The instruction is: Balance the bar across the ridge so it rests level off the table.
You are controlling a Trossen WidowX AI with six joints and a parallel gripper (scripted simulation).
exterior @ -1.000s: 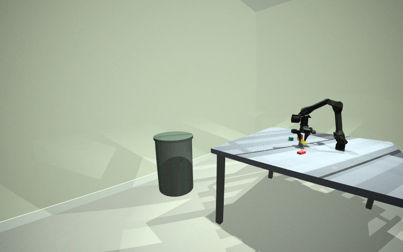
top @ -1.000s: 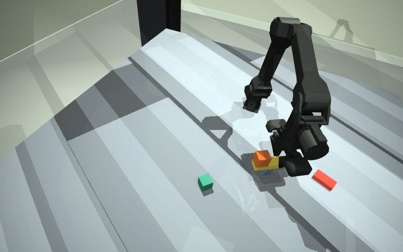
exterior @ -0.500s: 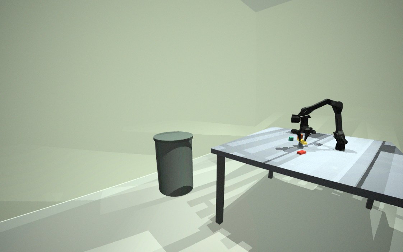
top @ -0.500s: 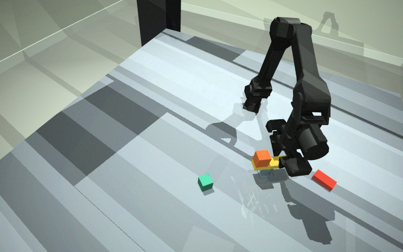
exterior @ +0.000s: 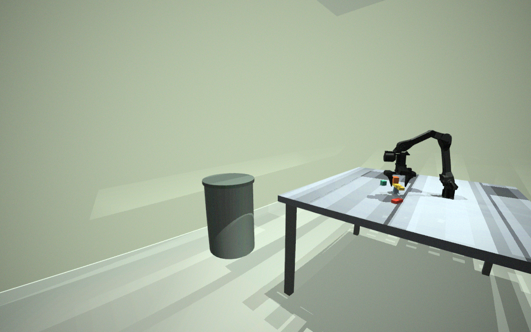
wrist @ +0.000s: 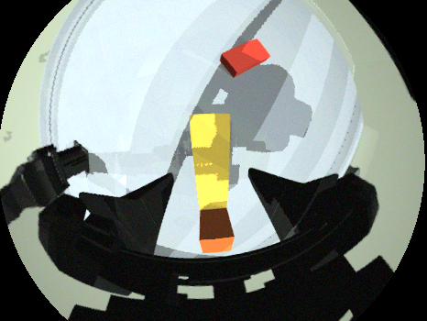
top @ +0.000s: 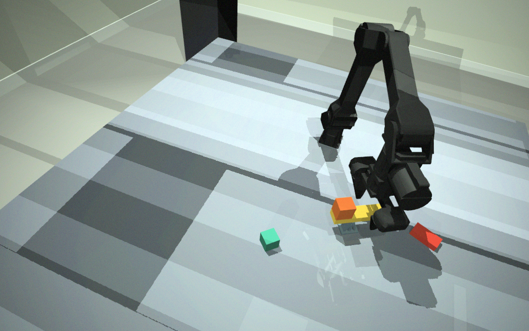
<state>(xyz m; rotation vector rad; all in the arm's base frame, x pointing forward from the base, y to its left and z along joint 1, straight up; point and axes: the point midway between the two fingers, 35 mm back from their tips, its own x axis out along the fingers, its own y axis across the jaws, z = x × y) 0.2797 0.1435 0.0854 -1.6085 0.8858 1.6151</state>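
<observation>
The yellow bar is 30 mm to the right of my gripper tip, 20 mm ahead of it and 20 mm above it. From my gripper tip the other things lie so: green cube (180 mm to the right, 140 mm ahead, 30 mm below); then red flat block (160 mm to the left, 40 mm below, 30 mm behind).
</observation>
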